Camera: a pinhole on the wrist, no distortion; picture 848 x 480 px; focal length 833.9 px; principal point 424.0 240.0 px. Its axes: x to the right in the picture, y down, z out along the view. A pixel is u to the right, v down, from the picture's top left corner.
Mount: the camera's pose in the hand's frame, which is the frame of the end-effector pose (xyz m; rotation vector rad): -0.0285 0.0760 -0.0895 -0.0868 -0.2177 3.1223
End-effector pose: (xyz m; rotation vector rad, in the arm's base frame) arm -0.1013 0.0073 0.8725 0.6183 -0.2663 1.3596
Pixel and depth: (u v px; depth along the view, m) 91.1 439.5 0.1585
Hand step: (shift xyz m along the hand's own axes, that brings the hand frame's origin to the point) 0.0255 0.0156 0.0654
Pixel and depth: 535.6 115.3 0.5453
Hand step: -0.1314 0.0823 0.4570
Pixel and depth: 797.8 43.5 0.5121
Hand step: -0.2856 0.1279 0.4211
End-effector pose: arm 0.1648 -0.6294 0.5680 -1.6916 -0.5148 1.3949
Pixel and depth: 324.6 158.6 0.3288
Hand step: -0.0076 0.0617 0.2422
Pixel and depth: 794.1 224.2 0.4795
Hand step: -0.2678 0.0217 0.3743
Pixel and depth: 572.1 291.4 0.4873
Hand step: -0.1424 -0.0199 0.3834
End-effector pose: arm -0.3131 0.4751 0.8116 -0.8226 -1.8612 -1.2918
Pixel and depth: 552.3 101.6 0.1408
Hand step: -0.0579 0.0800 0.0518
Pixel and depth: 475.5 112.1 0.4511
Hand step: -0.0811 0.0825 0.3646
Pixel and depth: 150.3 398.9 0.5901
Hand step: 0.1311 -0.1198 0.4889
